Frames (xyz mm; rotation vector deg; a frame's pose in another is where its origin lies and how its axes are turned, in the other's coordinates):
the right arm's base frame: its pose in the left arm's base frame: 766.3 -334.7 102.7 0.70 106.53 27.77
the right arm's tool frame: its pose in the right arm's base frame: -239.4 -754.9 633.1 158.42 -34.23 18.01
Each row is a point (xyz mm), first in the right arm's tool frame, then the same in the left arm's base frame.
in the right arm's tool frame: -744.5 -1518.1 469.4
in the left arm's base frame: 336.2 130.6 587.3
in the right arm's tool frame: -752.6 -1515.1 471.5
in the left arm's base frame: 335.9 127.1 595.5
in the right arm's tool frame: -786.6 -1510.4 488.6
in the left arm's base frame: 323.6 114.6 629.6
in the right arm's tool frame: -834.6 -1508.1 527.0
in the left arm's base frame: 292.0 92.5 677.5
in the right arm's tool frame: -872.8 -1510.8 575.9
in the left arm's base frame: 249.1 68.3 715.4
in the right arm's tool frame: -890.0 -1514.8 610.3
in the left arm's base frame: 218.0 52.7 732.3
